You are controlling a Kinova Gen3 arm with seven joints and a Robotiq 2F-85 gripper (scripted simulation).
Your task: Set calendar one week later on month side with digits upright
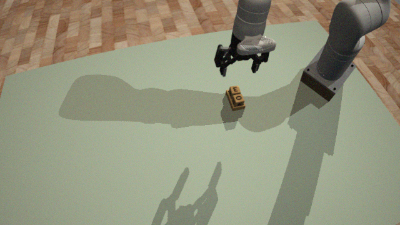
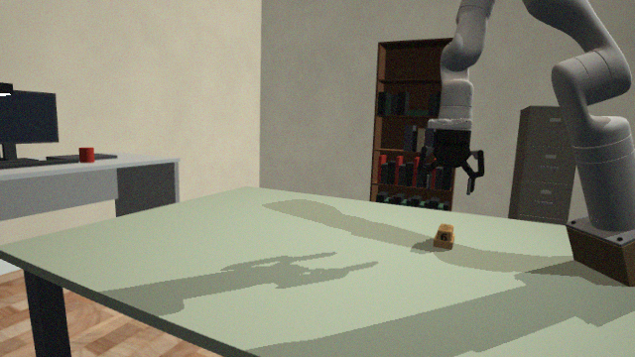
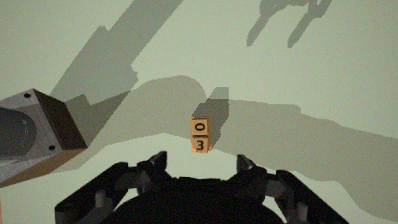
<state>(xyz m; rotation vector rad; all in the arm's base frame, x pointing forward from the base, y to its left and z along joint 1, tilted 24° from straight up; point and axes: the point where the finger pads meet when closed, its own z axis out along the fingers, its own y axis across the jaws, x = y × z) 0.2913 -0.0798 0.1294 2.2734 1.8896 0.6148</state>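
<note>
Now: hand 100 mm above the cube. Round my hand: wooden tray 10 mm to the left, 120 mm below.
</note>
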